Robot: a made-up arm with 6 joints.
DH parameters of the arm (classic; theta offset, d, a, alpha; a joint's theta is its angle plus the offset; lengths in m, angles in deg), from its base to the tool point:
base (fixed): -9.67 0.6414 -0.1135 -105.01
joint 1: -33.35 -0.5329 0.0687 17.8
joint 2: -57.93 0.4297 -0.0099 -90
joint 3: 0 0.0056 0.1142 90
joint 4: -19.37 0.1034 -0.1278 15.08
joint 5: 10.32 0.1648 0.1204 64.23
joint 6: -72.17 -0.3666 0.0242 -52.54
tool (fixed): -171.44 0.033 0 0
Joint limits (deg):
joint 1: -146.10..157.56
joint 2: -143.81..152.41
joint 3: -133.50..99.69
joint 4: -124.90..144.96
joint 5: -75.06..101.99
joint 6: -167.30..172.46
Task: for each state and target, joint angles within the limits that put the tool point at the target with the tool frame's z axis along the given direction. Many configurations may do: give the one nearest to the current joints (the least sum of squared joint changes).
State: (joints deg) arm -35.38 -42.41 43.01 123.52 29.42 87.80
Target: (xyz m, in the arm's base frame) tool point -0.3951 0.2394 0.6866 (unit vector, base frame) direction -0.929 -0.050 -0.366
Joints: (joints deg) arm -79.85 -26.31 52.66 72.73 7.94 64.69
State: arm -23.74 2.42 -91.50 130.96 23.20 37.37
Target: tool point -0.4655 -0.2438 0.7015 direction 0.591 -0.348 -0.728
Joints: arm -9.48 20.35 -105.02 132.06 23.60 18.24
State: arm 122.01 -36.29 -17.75 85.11 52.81 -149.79
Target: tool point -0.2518 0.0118 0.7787 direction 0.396 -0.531 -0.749
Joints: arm 147.45 -23.27 -36.69 70.76 43.32 -98.07
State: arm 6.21 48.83 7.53 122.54 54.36 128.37
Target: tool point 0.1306 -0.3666 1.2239 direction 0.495 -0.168 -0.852
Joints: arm 29.98 53.02 61.54 144.96 89.03 145.34
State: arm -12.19 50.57 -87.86 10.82 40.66 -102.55
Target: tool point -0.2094 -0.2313 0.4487 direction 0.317 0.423 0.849
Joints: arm 5.89 80.94 -114.41 -12.17 59.96 -139.72
